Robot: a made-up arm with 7 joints. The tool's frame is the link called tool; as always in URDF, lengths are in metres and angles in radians.
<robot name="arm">
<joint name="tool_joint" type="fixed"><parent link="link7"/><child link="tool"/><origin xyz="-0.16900 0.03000 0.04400" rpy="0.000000 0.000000 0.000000"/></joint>
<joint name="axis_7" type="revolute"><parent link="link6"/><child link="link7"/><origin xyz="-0.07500 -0.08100 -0.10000" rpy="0.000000 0.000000 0.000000"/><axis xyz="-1 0 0"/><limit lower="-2.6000" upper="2.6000"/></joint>
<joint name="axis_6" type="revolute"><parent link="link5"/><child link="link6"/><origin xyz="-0.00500 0.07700 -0.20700" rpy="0.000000 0.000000 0.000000"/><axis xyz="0 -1 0"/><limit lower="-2.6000" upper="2.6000"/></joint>
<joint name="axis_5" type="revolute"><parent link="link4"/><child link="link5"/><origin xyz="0.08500 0.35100 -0.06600" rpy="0.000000 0.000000 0.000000"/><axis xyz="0 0 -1"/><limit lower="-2.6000" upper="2.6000"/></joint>
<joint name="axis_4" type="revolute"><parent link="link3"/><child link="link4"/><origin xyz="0.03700 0.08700 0.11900" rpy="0.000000 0.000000 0.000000"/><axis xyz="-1 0 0"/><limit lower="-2.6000" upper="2.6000"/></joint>
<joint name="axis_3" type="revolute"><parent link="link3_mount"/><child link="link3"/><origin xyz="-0.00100 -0.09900 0.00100" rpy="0.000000 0.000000 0.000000"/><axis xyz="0 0 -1"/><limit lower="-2.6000" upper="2.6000"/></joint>
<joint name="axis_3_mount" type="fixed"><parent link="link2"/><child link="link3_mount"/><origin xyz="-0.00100 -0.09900 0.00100" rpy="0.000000 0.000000 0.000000"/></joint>
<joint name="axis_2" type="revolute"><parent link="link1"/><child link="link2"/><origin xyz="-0.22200 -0.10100 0.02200" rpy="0.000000 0.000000 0.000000"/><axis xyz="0 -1 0"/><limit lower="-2.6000" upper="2.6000"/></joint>
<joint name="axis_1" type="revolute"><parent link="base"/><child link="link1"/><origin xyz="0.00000 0.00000 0.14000" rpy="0.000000 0.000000 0.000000"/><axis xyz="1 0 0"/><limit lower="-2.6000" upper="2.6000"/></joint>
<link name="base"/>
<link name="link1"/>
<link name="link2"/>
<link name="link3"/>
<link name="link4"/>
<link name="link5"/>
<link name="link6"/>
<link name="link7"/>
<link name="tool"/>
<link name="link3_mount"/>
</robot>
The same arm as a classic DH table. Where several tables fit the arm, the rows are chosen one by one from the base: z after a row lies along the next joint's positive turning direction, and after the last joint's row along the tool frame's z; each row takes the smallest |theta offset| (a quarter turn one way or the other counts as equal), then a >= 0, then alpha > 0; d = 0 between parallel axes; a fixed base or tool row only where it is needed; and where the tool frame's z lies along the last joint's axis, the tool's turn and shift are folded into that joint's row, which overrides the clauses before.
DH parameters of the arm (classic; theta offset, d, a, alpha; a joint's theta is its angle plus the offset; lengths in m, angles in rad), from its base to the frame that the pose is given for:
base (fixed): 1.5708 0.1400 0.0000 1.5708
axis_1: 1.5708 -0.2220 0.0220 -1.5708
axis_2: 1.5708 0.2990 0.0020 -1.5708
axis_3: 1.5708 -0.1210 0.0870 1.5708
axis_4: 0.0000 -0.1220 0.3510 -1.5708
axis_5: -1.5708 0.2730 0.0050 1.5708
axis_6: 1.5708 0.0040 0.1000 1.5708
axis_7: -1.5708 0.2440 0.0300 1.5708
tool (fixed): -1.5708 0.0440 0.0000 0.0000
Joint limits (rad, base to tool): -2.6000..2.6000 -2.6000..2.6000 -2.6000..2.6000 -2.6000..2.6000 -2.6000..2.6000 -2.6000..2.6000 -2.6000..2.6000

